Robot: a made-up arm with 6 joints. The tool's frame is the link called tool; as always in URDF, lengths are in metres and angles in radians.
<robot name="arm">
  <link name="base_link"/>
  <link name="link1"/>
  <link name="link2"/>
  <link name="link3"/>
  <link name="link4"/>
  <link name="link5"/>
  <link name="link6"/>
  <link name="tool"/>
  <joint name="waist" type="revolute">
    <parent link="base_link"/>
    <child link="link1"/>
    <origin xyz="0 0 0.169" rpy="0 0 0"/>
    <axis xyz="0 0 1"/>
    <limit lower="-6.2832" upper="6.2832"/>
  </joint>
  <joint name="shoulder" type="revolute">
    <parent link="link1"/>
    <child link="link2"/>
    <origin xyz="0 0 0" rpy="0 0 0"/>
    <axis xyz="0 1 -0.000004"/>
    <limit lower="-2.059" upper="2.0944"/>
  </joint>
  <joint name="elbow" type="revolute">
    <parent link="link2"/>
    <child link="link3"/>
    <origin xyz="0.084 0 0.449" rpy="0 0 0"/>
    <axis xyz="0 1 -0.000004"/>
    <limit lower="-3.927" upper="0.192"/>
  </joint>
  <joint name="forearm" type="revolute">
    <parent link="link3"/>
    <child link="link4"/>
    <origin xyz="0.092 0 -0.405" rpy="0 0 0"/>
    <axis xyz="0 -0.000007 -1"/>
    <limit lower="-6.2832" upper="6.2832"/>
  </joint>
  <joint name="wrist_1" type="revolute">
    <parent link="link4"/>
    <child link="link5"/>
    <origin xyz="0 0 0" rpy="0 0 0"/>
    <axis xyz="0 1 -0.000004"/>
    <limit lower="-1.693" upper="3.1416"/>
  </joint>
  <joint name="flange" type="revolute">
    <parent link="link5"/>
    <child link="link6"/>
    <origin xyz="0.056 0 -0.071" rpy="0 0 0"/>
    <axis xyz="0 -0.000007 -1"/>
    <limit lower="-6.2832" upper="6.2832"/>
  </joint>
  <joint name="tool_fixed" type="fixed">
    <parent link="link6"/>
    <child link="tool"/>
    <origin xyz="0 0 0" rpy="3.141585 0 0"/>
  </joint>
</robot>
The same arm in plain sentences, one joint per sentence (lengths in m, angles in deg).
The arm has six revolute joints in a row. What follows holds with every joint at zero, and every direction is one of the base frame's. The first joint lies 0.169 m along +z from the base frame's origin and turns about +z, from -360 to 360 deg. The second joint lies at the same point as the first joint and turns about +y, from -117.97 to 120 deg. The third joint lies 0.084 m along +x and 0.449 m along +z from the second joint and turns about +y, from -225 to 11 deg. The fourth joint lies 0.092 m along +x and 0.405 m along -z from the third joint and turns about -z, from -360 to 360 deg. The fifth joint lies at the same point as the fourth joint and turns about +y, from -97 to 180 deg. The sixth joint lies 0.056 m along +x and 0.071 m along -z from the fifth joint and turns about -z, from -360 to 360 deg. The tool frame, which is the frame that the pose is given for, lies at the same point as the sixth joint; its axes are the base frame's turned by roll 180, pitch 0 and yaw 0 deg (as in URDF: about the fixed x, then y, then z).
